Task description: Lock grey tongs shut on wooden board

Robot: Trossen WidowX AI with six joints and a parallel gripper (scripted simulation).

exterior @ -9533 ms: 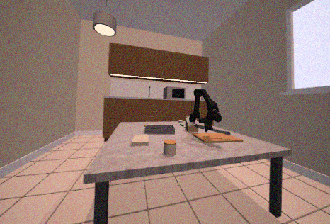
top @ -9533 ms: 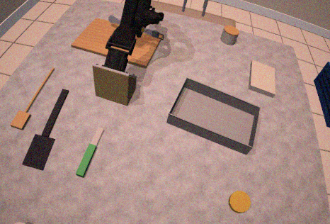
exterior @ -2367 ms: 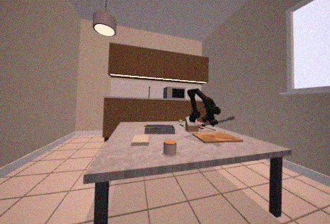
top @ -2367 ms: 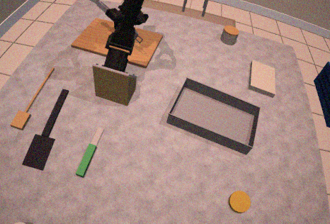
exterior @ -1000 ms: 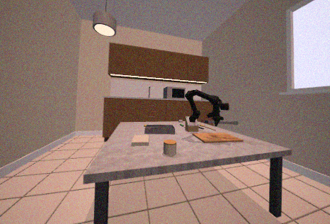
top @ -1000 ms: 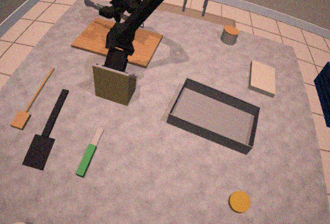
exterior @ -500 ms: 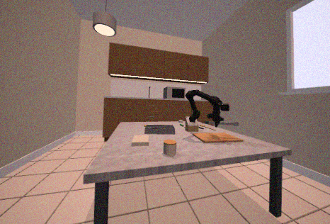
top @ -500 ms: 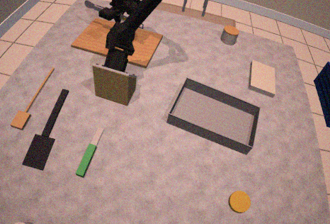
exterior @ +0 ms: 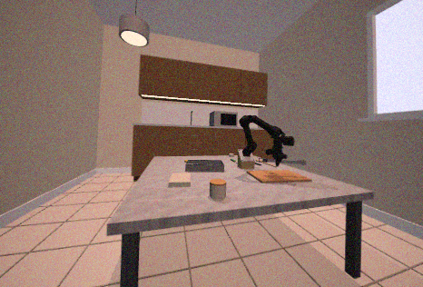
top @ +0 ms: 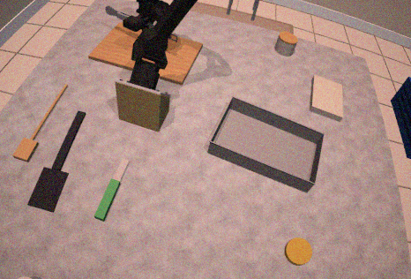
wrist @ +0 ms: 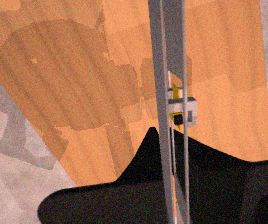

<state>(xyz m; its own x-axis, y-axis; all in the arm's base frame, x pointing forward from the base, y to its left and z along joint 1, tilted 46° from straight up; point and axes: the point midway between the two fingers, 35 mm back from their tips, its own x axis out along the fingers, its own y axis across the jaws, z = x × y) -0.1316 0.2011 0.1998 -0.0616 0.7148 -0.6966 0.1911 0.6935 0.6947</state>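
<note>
My gripper tip is 30 mm short of the yellow lock slider, 10 mm to the left of it and 40 mm below it. Also, from my gripper tip: wooden board (70 mm below); then green-handled tool (170 mm ahead, 520 mm to the right, 70 mm below); then black spatula (530 mm to the right, 70 mm below).
</note>
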